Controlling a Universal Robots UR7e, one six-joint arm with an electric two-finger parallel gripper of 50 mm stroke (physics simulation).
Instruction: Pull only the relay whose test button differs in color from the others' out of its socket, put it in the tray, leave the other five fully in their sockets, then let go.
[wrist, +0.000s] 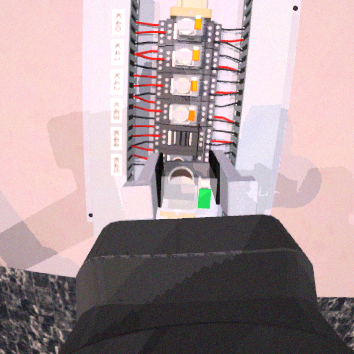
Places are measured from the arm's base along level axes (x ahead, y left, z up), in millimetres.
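Where they show: gripper, fingertip midpoint: (186, 167).
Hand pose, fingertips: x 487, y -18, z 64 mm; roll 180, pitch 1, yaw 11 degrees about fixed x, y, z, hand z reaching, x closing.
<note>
Things, the pixels of their centre, and the offset from my fingertips. "pt": a spot on its surface instead. Level surfaces: height alone.
- relay with the green test button, body centre: (186, 184) 1 mm ahead, 6 mm right, 15 mm up
- empty dark socket, surface spot: (182, 138) pt 3 mm back, 7 mm right, 163 mm down
- empty socket, body centre: (183, 113) 6 mm back, 24 mm left, 148 mm down
- tan end block, body centre: (190, 15) 15 mm back, 135 mm left, 170 mm down
- pale panel, surface spot: (102, 165) pt 90 mm back, 46 mm right, 132 mm down
- pink surface, surface height: 195 mm down
My gripper (186, 167) is shut on the relay with the green test button (180, 194), a clear-cased relay held upright between the fingers above the socket row. An empty dark socket (182, 138) with open slots shows just beyond the fingers, beside label K44. Four relays with orange test buttons sit in the sockets farther up the row: the top one (188, 27), the second (185, 56), the third (183, 85) and the one nearest the empty socket (182, 114). The K45 position is mostly hidden behind the held relay and gripper. The tray does not show.
Slotted grey wire ducts run along the left (131, 105) and right (241, 85) of the row, with red and black wires between. A tan end block (190, 11) stands at the top. The pale panel (102, 165) lies on a pink surface (35, 65); dark speckled floor shows at the bottom corners.
</note>
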